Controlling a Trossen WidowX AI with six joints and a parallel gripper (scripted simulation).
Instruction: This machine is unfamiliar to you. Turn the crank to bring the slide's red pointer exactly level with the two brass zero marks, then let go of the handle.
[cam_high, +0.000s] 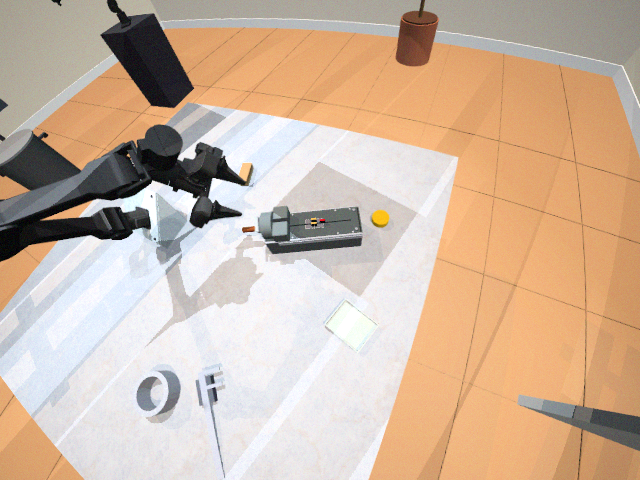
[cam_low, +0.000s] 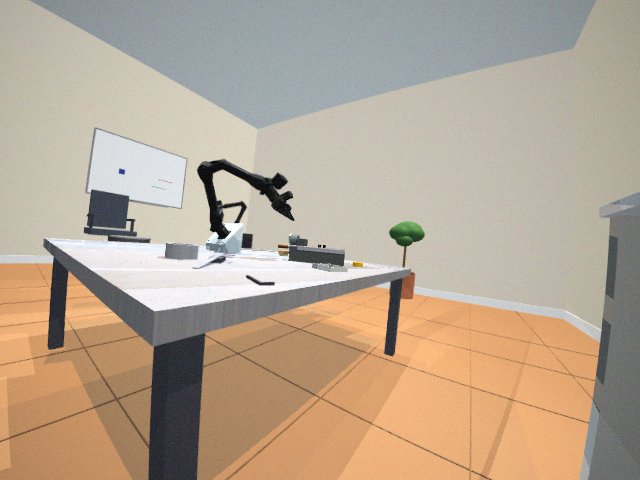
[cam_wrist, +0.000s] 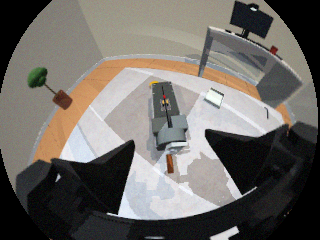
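My gripper tip is 3 cm past the orange-brown crank handle, 1 cm to the left of it and 14 cm above it. The rest, counted from my gripper tip: tan block 19 cm behind, 20 cm to the left, 19 cm below; red pointer 16 cm ahead, 6 cm to the left, 12 cm below; yellow disc 30 cm ahead, 16 cm to the left, 19 cm below.
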